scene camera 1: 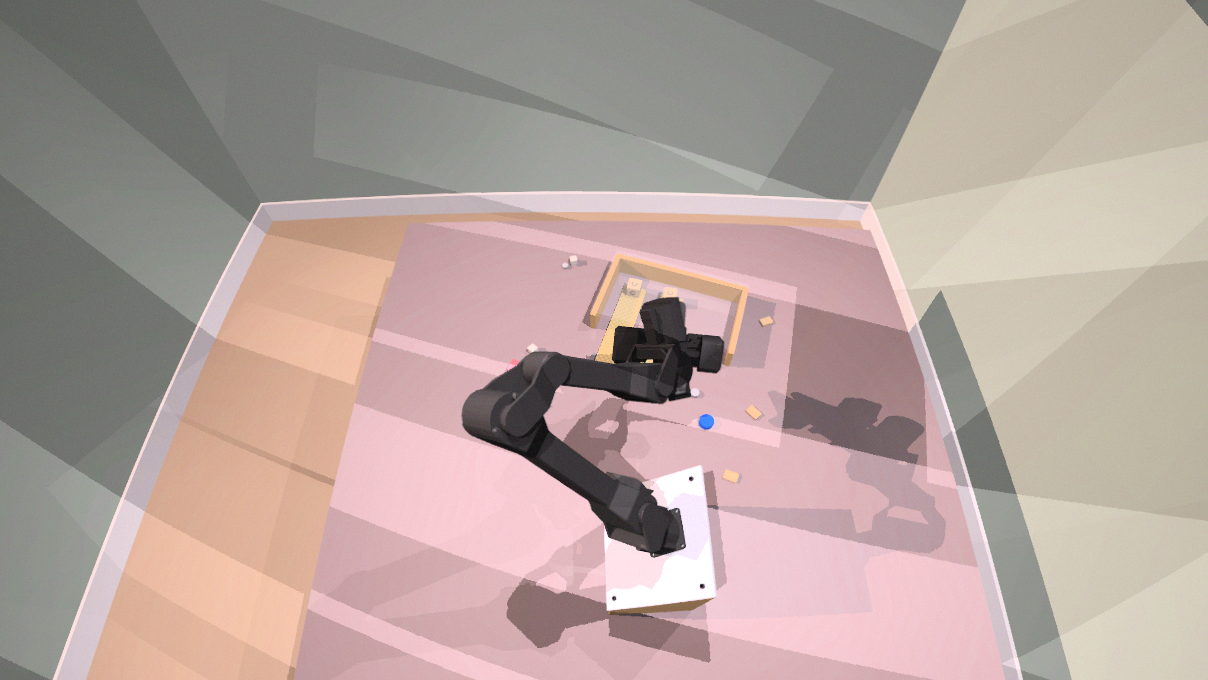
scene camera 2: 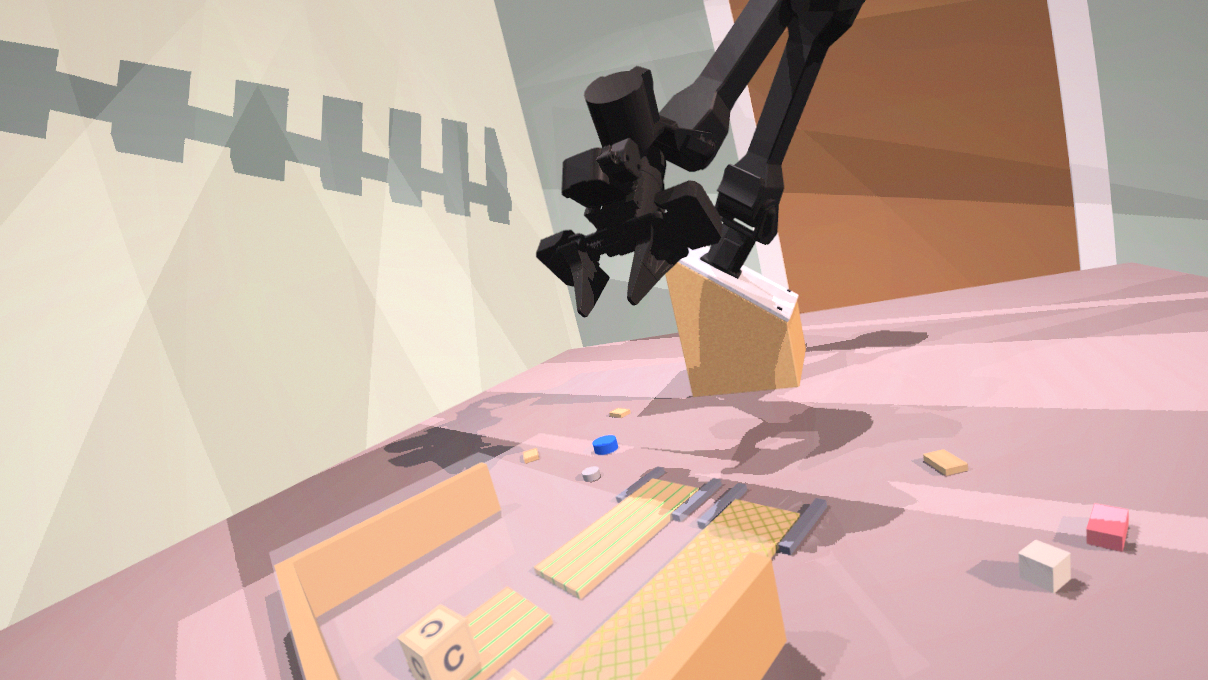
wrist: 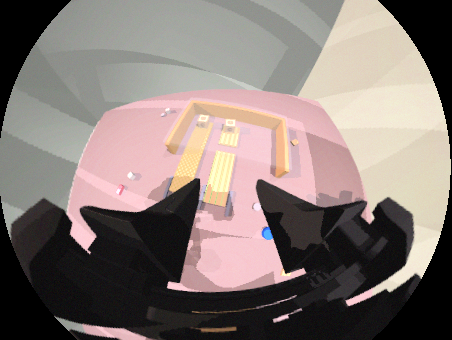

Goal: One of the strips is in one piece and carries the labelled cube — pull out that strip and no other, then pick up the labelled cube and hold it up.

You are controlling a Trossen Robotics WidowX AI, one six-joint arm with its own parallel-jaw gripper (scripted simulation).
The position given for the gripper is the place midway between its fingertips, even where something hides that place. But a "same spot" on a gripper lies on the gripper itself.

Scene:
gripper: scene camera 1; scene camera 2; wrist 229, 183
same spot on gripper: (scene camera 1: 694, 340) = (scene camera 2: 575, 233)

